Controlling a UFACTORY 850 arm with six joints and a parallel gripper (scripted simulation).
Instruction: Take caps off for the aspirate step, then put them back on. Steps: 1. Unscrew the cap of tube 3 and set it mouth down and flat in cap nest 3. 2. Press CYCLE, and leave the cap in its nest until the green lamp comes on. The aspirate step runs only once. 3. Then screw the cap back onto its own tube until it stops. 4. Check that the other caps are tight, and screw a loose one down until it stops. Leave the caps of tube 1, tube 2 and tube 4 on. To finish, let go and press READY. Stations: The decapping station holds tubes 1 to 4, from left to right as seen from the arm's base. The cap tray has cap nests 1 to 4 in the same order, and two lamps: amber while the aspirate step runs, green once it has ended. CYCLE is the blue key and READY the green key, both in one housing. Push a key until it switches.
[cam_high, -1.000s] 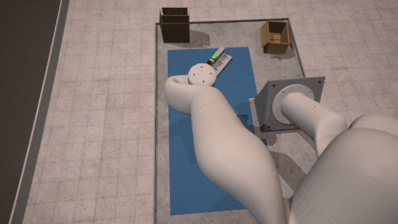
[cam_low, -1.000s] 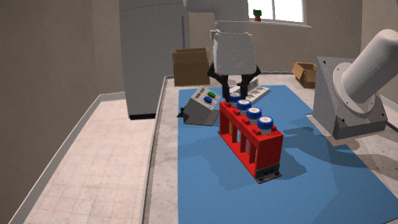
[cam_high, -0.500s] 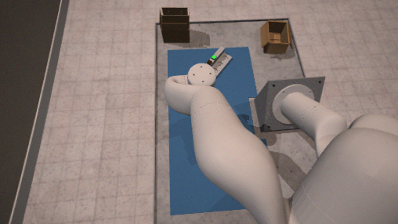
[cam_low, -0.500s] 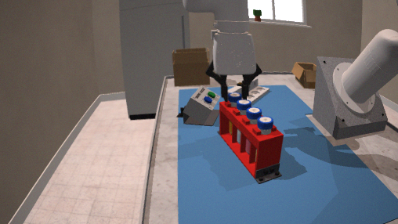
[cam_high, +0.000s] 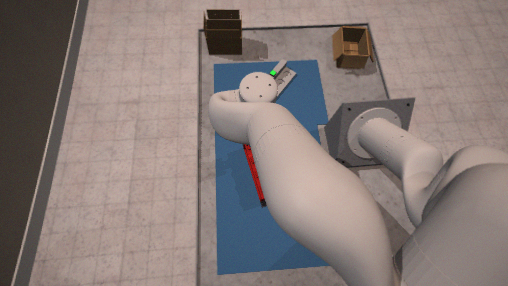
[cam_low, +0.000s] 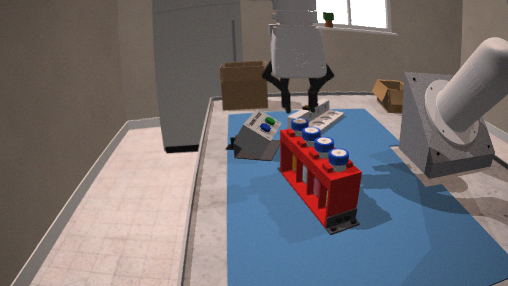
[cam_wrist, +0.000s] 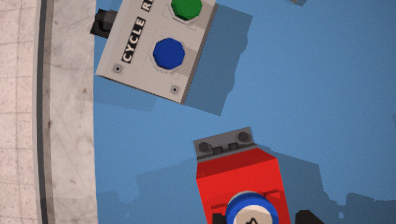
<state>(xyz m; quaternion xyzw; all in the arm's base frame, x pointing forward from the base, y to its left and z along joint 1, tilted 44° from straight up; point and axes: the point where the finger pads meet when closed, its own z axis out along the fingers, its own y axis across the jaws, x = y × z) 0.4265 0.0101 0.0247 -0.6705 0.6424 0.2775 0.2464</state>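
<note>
Right now my hand is 5 cm above the cap marked 4. Round my hand: blue cap: 1 cm behind, 5 cm to the left, 5 cm below; then blue key: 6 cm ahead, 12 cm to the right, 9 cm below; then grey key housing: 7 cm ahead, 14 cm to the right, 11 cm below.
</note>
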